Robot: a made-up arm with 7 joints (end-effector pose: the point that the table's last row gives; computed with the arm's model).
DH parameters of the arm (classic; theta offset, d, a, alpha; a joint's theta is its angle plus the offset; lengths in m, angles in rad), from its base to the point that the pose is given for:
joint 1: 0 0.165 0.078 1.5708
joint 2: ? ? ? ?
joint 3: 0 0.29 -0.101 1.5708
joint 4: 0 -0.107 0.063 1.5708
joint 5: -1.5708 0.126 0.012 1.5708
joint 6: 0 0.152 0.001 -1.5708
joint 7: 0 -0.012 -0.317 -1.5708
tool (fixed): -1.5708 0.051 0 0
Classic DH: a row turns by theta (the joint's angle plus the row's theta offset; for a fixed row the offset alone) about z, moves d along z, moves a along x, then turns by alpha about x.
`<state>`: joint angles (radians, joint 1 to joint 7).
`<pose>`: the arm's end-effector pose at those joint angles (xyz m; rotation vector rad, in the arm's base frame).
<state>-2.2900 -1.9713 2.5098 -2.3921 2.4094 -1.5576 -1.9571</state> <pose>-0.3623 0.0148 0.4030 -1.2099 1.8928 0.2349</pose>
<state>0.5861 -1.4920 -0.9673 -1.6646 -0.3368 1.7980 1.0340</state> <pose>0.1824 -0.1304 0.7850 -1.1594 1.7357 -0.6640</pose>
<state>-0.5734 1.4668 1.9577 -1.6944 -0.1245 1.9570 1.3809</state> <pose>-0.1352 -0.3302 -0.5232 1.1708 1.1016 1.6157</pose>
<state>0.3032 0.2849 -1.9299 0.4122 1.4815 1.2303 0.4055</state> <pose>-0.3799 -0.2832 0.4236 -2.1174 -1.5187 -0.1124</pose>
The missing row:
joint 2: 1.5708 0.232 0.016 -1.5708
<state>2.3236 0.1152 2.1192 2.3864 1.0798 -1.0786 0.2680</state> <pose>0.3118 -0.1988 -0.1934 0.6627 0.2126 -0.4421</pose>
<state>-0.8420 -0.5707 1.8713 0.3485 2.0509 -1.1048 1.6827</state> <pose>-0.4350 0.1975 -0.1574 2.3618 0.6292 0.2701</pose>
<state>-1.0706 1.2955 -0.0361 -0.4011 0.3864 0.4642 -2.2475</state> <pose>0.0797 -0.0101 0.1698 -1.5839 0.7570 -1.6783</pose>
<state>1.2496 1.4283 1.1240 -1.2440 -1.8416 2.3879 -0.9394</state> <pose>0.3607 0.1552 -0.2328 -0.6632 -1.4643 -2.5799</pose>
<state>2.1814 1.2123 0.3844 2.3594 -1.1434 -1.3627 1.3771</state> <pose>0.5589 0.0260 -0.1000 1.5755 -2.0739 1.0731</pose>
